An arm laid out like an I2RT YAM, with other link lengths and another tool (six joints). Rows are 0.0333 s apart.
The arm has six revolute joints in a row. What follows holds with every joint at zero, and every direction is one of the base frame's.
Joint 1 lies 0.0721 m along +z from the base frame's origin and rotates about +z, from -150 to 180 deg.
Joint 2 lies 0.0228 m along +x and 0.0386 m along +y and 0.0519 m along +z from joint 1 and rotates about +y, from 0 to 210 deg.
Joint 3 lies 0.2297 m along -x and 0.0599 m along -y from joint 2 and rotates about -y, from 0 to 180 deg.
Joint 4 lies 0.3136 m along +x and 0.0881 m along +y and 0.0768 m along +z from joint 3 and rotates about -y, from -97 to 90 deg.
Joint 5 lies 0.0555 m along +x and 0.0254 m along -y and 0.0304 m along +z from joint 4 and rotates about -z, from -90 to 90 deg.
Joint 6 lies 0.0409 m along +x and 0.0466 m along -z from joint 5 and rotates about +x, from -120 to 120 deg.
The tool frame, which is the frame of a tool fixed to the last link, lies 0.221 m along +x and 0.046 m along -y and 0.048 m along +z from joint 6; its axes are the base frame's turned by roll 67.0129, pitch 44.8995 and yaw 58.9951 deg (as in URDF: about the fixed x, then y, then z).
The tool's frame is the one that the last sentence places.
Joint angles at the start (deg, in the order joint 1, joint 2, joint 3, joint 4, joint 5, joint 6):
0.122, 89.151, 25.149, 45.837, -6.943, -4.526
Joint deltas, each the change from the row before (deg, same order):
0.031, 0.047, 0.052, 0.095, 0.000, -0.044
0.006, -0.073, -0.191, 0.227, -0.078, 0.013
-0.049, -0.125, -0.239, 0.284, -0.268, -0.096
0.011, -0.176, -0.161, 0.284, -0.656, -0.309
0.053, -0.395, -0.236, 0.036, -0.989, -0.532
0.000, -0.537, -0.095, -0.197, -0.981, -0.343
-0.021, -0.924, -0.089, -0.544, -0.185, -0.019
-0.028, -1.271, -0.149, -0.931, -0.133, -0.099
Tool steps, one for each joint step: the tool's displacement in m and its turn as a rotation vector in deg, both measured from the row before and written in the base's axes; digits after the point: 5 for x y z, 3 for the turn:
0.00031, 0.00033, 0.00060, -0.041, -0.105, 0.045
-0.00067, 0.00040, 0.00016, 0.037, -0.107, 0.076
-0.00073, 0.00086, 0.00058, -0.008, -0.182, 0.235
-0.00022, 0.00342, 0.00189, -0.092, -0.340, 0.729
-0.00064, 0.00555, 0.00199, -0.206, -0.274, 1.154
-0.00002, 0.00485, 0.00315, -0.033, -0.301, 1.037
0.00017, 0.00068, 0.00452, 0.037, -0.294, 0.161
-0.00015, 0.00044, 0.00500, -0.055, -0.209, 0.127

